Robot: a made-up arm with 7 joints.
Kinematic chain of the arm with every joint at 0, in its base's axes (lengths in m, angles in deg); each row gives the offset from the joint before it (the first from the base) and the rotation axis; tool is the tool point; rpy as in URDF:
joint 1: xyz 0 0 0.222 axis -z
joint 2: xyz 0 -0.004 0.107 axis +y
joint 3: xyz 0 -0.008 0.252 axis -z
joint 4: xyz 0 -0.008 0.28 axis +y
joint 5: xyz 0 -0.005 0.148 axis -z
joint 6: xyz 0 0 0.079 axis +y
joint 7: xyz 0 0 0.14 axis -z
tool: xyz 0 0 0 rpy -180 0 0
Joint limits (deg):
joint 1: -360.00..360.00
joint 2: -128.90..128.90
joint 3: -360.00..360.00
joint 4: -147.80..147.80
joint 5: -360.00..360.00
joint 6: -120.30..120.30
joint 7: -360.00..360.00
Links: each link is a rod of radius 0.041 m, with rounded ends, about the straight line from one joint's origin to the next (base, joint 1, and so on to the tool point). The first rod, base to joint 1, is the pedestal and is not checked.
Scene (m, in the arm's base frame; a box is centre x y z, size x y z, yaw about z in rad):
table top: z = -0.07
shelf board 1: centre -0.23 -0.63 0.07 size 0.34 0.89 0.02 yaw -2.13
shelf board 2: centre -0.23 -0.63 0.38 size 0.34 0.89 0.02 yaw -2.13
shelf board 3: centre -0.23 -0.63 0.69 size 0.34 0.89 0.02 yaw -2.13
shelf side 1: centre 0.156 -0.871 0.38 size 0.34 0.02 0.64 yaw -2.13
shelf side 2: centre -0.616 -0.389 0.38 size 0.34 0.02 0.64 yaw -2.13
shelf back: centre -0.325 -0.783 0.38 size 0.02 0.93 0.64 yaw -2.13
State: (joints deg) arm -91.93 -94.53 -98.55 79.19 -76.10 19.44 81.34
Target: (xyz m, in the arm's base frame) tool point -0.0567 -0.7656 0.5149
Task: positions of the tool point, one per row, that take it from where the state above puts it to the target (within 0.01 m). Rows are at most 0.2 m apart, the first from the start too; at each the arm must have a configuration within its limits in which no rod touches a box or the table.
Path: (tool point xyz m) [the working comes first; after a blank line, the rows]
Joints at the target: -107.96 -73.82 -90.56 55.18 -77.86 12.46 81.34
Straight joint move there: touches shelf board 2.

1: -0.2881 -0.5209 0.1907
2: -0.2500 -0.4499 0.1877
3: -0.2007 -0.3800 0.1901
4: -0.1410 -0.3139 0.1981
5: -0.0852 -0.4140 0.2782
6: 0.0074 -0.4803 0.3864
7: 0.1125 -0.4951 0.5149
8: 0.0803 -0.5757 0.5249
9: 0.0411 -0.6488 0.5281
10: -0.0048 -0.7127 0.5245
11: -0.0567 -0.7656 0.5149

